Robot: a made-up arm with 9 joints. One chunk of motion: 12 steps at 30 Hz.
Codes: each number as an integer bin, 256 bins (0 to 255) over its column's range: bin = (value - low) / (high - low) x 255, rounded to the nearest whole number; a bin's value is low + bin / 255 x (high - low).
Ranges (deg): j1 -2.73..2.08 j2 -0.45..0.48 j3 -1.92..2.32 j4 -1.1..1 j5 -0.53..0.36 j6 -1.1..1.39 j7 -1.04..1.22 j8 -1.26..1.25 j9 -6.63..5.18
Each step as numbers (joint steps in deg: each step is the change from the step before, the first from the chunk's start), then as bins.
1 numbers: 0.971 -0.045 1.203 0.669 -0.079 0.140 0.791 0.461 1.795
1 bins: 196 111 188 215 129 127 207 175 182
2 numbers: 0.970 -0.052 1.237 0.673 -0.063 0.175 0.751 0.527 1.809
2 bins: 196 109 190 215 134 131 202 182 182
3 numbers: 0.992 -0.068 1.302 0.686 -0.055 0.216 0.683 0.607 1.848
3 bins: 197 105 194 217 136 135 194 190 183
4 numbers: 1.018 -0.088 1.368 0.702 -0.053 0.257 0.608 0.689 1.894
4 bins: 199 99 198 219 137 139 186 198 184
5 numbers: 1.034 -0.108 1.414 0.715 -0.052 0.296 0.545 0.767 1.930
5 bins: 200 94 201 220 137 143 179 206 185
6 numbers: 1.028 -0.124 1.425 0.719 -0.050 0.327 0.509 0.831 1.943
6 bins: 199 89 201 221 138 146 175 212 185
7 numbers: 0.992 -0.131 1.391 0.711 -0.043 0.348 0.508 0.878 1.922
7 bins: 197 87 199 220 140 148 175 217 185
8 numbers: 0.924 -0.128 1.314 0.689 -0.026 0.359 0.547 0.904 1.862
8 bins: 194 88 194 217 144 149 179 220 183
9 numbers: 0.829 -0.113 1.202 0.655 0.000 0.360 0.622 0.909 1.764
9 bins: 189 92 188 213 152 150 188 220 181
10 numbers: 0.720 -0.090 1.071 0.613 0.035 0.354 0.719 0.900 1.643
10 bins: 183 99 180 208 162 149 198 219 179
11 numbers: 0.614 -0.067 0.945 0.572 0.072 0.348 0.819 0.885 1.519
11 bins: 177 105 172 203 172 148 210 218 176
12 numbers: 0.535 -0.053 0.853 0.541 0.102 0.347 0.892 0.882 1.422
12 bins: 173 109 167 199 181 148 218 218 174
